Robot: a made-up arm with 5 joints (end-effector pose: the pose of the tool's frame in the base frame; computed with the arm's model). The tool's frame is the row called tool. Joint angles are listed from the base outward.
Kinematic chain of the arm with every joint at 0, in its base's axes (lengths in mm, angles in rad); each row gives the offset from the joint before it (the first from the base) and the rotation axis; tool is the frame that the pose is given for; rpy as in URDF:
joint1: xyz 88 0 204 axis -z
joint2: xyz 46 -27 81 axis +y
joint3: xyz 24 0 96 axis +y
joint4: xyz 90 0 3 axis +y
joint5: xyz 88 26 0 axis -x
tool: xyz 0 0 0 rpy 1.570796 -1.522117 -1.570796
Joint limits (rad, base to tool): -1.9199..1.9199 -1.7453..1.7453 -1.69..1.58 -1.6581..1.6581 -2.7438..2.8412
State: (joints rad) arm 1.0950 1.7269 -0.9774 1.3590 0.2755
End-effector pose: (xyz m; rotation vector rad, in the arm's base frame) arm 0.1604 -0.1426 0.1117 0.3404 0.4378 -0.8466
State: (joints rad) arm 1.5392 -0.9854 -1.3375 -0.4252 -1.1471
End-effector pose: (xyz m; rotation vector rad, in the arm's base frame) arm 0.0818 0.1656 0.4555 0.4171 2.4054 -1.5963
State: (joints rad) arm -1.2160 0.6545 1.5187 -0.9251 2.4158
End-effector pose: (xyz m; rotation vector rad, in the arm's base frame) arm 0.1247 0.0961 0.1872 0.2423 0.3735 -2.6690
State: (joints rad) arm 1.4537 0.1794 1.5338 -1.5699 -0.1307
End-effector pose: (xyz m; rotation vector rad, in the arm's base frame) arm 0.1062 -0.1630 0.2731 -0.9347 -1.2629 -1.3221
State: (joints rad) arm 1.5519 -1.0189 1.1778 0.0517 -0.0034
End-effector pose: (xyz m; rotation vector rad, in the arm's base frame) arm 0.0899 -0.1522 0.3261 -1.0186 -1.0936 -1.3281
